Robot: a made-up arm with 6 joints.
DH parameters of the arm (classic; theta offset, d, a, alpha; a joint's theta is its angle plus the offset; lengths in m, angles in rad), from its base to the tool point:
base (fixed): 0 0.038 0 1.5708
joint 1: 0 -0.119 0.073 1.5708
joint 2: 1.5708 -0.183 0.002 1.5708
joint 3: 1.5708 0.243 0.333 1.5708
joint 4: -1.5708 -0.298 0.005 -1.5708
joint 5: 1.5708 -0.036 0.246 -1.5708
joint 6: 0 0.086 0.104 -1.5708
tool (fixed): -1.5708 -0.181 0 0
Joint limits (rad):
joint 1: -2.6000..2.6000
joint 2: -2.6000..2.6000
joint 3: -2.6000..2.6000
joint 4: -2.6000..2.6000
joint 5: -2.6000..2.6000
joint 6: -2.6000..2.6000
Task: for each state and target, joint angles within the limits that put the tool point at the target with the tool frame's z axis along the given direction. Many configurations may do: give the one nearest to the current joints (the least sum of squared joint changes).
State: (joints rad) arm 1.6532 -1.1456 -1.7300 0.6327 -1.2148 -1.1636
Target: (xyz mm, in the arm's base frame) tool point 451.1 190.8 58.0 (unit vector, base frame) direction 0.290 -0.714 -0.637
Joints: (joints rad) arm 0.8615 -0.6427 -1.0175 0.4241 -1.2096 -1.9149
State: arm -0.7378 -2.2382 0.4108 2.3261 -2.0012 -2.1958
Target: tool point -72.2 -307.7 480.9 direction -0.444 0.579 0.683
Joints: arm -0.8807 -2.6000 0.9494 2.2362 -1.5147 -2.5938
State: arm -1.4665 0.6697 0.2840 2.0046 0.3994 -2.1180
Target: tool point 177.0 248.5 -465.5 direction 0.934 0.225 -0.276
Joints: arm -1.5916 0.7181 0.6836 1.9171 0.5014 -1.7898
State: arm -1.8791 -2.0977 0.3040 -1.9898 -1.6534 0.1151
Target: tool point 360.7 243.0 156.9 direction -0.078 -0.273 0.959
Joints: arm -1.8825 -2.6000 0.6130 -1.8635 -2.1962 0.6497
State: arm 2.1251 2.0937 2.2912 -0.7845 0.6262 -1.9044
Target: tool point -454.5 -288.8 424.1 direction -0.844 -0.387 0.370
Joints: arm 1.7637 1.8483 1.3166 -0.7467 0.4605 -1.7103
